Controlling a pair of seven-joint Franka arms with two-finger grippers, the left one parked.
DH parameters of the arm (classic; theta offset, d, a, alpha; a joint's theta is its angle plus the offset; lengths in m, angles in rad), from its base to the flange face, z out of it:
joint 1: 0 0.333 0 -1.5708
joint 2: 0 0 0 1.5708
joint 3: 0 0.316 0.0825 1.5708
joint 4: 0 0 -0.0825 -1.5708
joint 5: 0 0.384 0 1.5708
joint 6: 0 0 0.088 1.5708
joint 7: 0 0.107 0 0
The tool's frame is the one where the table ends.
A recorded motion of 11 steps. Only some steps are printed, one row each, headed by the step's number.
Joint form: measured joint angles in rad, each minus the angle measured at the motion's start. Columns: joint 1, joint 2, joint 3, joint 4, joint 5, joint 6, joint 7.
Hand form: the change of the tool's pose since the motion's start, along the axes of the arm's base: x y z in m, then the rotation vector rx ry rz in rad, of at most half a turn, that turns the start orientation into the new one. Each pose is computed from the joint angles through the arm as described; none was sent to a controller.
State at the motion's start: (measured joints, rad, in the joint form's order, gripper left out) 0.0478 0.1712 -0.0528 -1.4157 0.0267 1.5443 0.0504
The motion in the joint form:
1: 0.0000 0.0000 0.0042 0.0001 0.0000 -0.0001 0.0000
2: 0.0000 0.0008 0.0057 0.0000 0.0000 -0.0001 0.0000
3: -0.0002 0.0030 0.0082 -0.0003 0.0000 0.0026 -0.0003
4: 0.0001 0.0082 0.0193 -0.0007 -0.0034 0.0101 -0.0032
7: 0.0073 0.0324 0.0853 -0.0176 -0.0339 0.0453 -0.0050
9: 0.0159 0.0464 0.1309 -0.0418 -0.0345 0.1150 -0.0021
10: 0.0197 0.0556 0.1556 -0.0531 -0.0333 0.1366 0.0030
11: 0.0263 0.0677 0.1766 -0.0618 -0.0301 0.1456 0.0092
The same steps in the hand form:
1: 0.0000 0.0023 0.0000 0.0007 0.0000 0.0041
2: 0.0002 0.0031 -0.0005 0.0009 0.0009 0.0056
3: 0.0010 0.0044 -0.0018 0.0013 0.0008 0.0081
4: 0.0031 0.0104 -0.0045 -0.0003 -0.0011 0.0222
7: 0.0103 0.0484 -0.0244 -0.0183 0.0040 0.0971
9: 0.0162 0.0800 -0.0383 -0.0067 -0.0278 0.1471
10: 0.0173 0.0967 -0.0473 0.0011 -0.0288 0.1696
11: 0.0172 0.1131 -0.0580 0.0095 -0.0166 0.1900

